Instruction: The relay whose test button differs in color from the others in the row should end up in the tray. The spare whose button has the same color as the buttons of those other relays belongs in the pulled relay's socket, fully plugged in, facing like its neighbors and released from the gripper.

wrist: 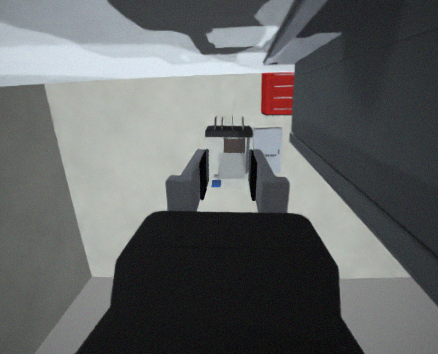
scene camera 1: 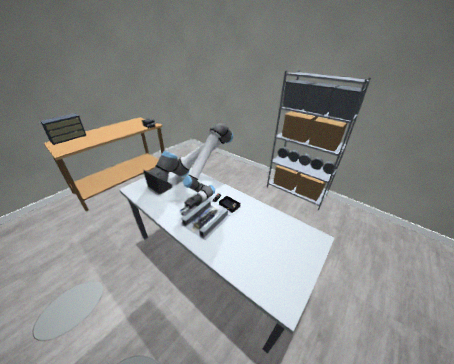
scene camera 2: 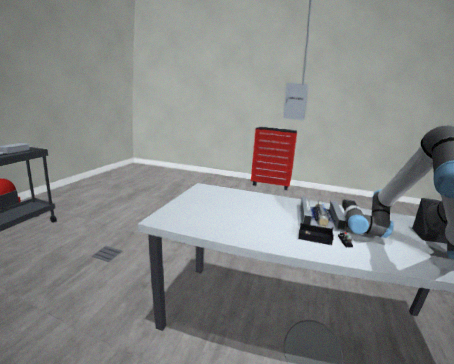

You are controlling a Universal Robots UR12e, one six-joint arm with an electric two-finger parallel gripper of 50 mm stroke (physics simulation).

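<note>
My gripper is shut on a clear-cased relay with a dark base and a blue button. In the wrist view its pins point toward the table side of the picture. The gripper lies low and level beside the outer side of one grey duct; scene camera 2 largely hides it behind the wrist. The relay row sits between two grey ducts; its button colors and sockets are too blurred to tell. The black tray holds a small part. A small dark item, perhaps the spare's place, lies beside it.
Two grey ducts flank the row. A dark grey wall-like surface stands close on the right of the wrist view. A black box-shaped object stands near the arm's base on the white table.
</note>
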